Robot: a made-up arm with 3 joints.
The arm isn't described. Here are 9 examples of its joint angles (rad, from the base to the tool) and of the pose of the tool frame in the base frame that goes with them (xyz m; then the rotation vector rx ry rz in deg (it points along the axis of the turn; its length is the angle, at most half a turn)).
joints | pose
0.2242 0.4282 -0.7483 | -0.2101 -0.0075 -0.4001 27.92 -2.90 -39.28
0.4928 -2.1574 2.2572 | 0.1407 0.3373 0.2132 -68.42 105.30 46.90
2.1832 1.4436 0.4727 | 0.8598 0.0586 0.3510 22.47 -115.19 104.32
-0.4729 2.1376 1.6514 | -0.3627 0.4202 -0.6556 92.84 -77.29 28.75
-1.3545 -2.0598 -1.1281 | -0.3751 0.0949 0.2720 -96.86 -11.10 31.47
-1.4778 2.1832 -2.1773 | -0.3588 0.1157 0.0155 -4.27 -106.52 85.07
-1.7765 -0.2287 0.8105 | -0.2259 -0.4306 0.3781 32.37 100.31 44.71
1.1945 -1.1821 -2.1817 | 0.3768 0.0742 0.0220 35.39 -109.67 -132.40
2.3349 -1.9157 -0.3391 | 0.3517 0.1560 -0.0522 -38.57 -97.76 -132.38
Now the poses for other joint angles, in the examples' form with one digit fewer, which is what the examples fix.
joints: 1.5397 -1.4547 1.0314
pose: -0.186 0.009 -0.046 -85.9 -27.7 -17.7
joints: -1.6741 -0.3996 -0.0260
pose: -0.229 -0.220 0.489 -18.5 94.2 18.0
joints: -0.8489 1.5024 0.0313
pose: -0.779 0.094 -0.108 80.9 37.6 -34.9
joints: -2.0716 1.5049 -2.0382
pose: -0.331 0.119 0.267 53.4 -94.9 94.8
